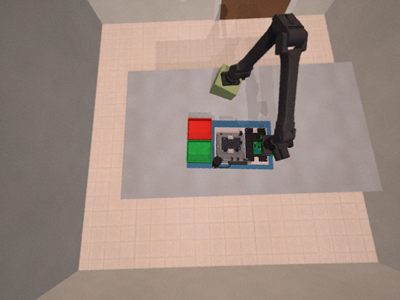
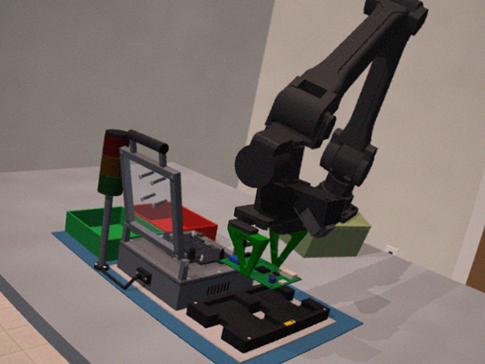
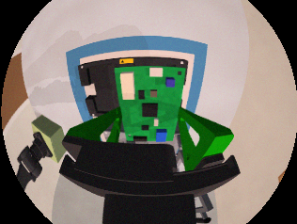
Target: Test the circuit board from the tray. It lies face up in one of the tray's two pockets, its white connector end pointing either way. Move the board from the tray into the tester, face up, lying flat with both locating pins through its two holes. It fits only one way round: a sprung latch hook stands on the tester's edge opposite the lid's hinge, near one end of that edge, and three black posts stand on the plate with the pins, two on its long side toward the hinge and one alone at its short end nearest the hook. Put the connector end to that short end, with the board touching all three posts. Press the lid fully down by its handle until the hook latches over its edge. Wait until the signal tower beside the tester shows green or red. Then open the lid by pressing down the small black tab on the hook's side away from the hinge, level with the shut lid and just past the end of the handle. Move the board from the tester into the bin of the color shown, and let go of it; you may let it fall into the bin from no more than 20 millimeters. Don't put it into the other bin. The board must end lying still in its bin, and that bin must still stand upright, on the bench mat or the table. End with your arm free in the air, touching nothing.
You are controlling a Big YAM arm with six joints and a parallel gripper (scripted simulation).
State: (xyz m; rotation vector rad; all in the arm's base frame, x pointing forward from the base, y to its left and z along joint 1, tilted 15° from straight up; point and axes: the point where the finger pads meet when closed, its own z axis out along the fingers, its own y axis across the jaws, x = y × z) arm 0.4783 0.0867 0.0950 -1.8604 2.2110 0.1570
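The tester plate is 6 cm behind my hand, 17 cm to the right of it and 5 cm below it. From my hand the other things lie so: clear lid: 6 cm ahead, 19 cm to the right, 7 cm above; latch hook: 12 cm behind, 10 cm to the right, 3 cm below; green bin: 6 cm behind, 38 cm to the right, 10 cm below.
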